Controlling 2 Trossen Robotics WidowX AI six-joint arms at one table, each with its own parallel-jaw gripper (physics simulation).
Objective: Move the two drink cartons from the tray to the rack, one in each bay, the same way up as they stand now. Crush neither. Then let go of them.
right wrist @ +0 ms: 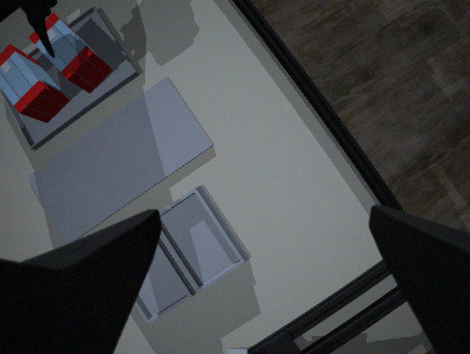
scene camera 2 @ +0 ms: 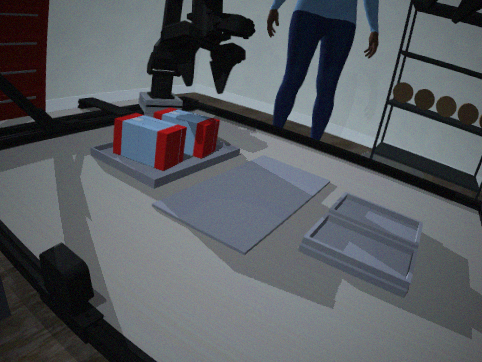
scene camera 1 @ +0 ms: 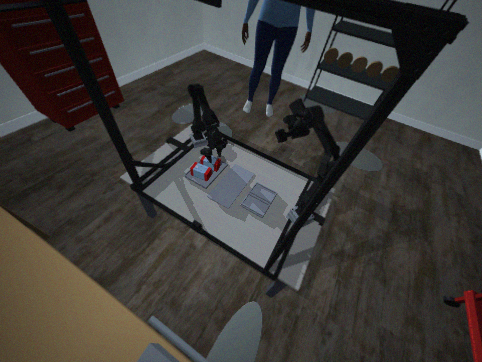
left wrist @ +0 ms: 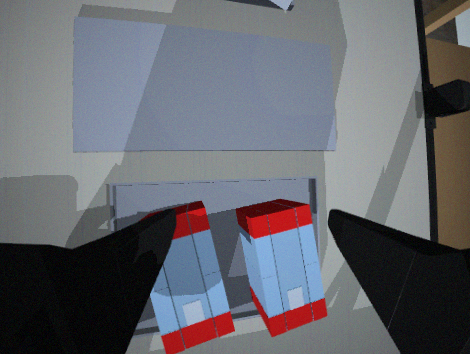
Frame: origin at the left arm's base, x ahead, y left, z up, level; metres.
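Seen in the pictures: left gripper, fingertip midpoint: (right wrist: 24,70) (scene camera 2: 205,90) (scene camera 1: 215,159) (left wrist: 252,216); right gripper, fingertip midpoint: (right wrist: 264,218) (scene camera 2: 440,15) (scene camera 1: 285,140); left arm's base, origin of the base link: (scene camera 2: 160,96) (scene camera 1: 198,136).
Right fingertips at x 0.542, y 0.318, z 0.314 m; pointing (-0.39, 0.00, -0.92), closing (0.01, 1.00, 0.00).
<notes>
Offsets run from my right fingertips to a thing's top centre.
Two light-blue cartons with red ends lie side by side, apart, on the grey tray {0.250 m back, 0.364 m right, 0.354 m down} (scene camera 1: 195,183) (scene camera 2: 155,181) (left wrist: 220,193). The nearer carton {0.225 m back, 0.413 m right, 0.296 m down} (scene camera 1: 201,171) (scene camera 2: 140,142) (left wrist: 285,265) (right wrist: 30,82) and the farther carton {0.277 m back, 0.325 m right, 0.296 m down} (scene camera 1: 216,163) (scene camera 2: 206,137) (left wrist: 192,260) (right wrist: 70,50) look undented. My left gripper (scene camera 1: 214,155) (scene camera 2: 204,88) (left wrist: 252,216) is open above the cartons; in the left wrist view one finger overlaps the farther carton, the other is outside the nearer one. My right gripper (right wrist: 264,218) is open, held high away from the tray. The two-bay rack {0.097 m ahead, 0.145 m right, 0.350 m down} (scene camera 1: 252,210) (scene camera 2: 357,268) (right wrist: 221,275) is empty.
A flat grey panel (scene camera 1: 231,186) (scene camera 2: 245,200) (left wrist: 210,95) (right wrist: 125,155) lies between tray and rack. Black frame rails edge the table, with posts rising around it in scene camera 1. A person (scene camera 1: 272,45) (scene camera 2: 320,55) stands behind the table.
</notes>
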